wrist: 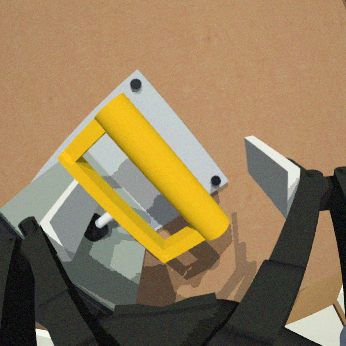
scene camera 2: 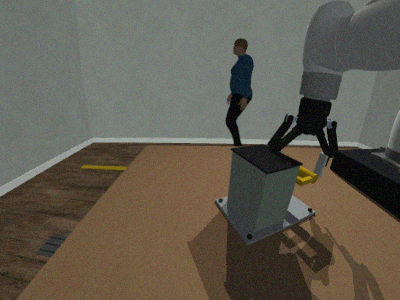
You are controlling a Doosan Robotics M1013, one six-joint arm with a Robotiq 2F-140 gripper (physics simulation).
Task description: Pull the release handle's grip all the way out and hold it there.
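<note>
The release handle is a yellow frame with a thick round grip (scene camera 2: 308, 176) (wrist: 162, 165), on the side of a grey-green housing (scene camera 2: 260, 190) (wrist: 107, 275) with a black top. In the wrist view a short pale rod (wrist: 104, 220) meets the frame's inner bar. My gripper (scene camera 2: 299, 159) (wrist: 166, 172) is open and empty, its fingers wide on either side of the handle. In the wrist view the left pad is beside the inner bar, near the housing; the right pad stands apart from the grip. In the scene view the housing hides the far fingertip.
The housing stands on a pale base plate (scene camera 2: 300, 206) (wrist: 175, 125) with dark bolts, on a brown table top (scene camera 2: 150, 210) (wrist: 240, 65). The black robot pedestal (scene camera 2: 367, 175) is at the right. A person (scene camera 2: 241, 75) in a blue top stands beyond the table, near the back wall.
</note>
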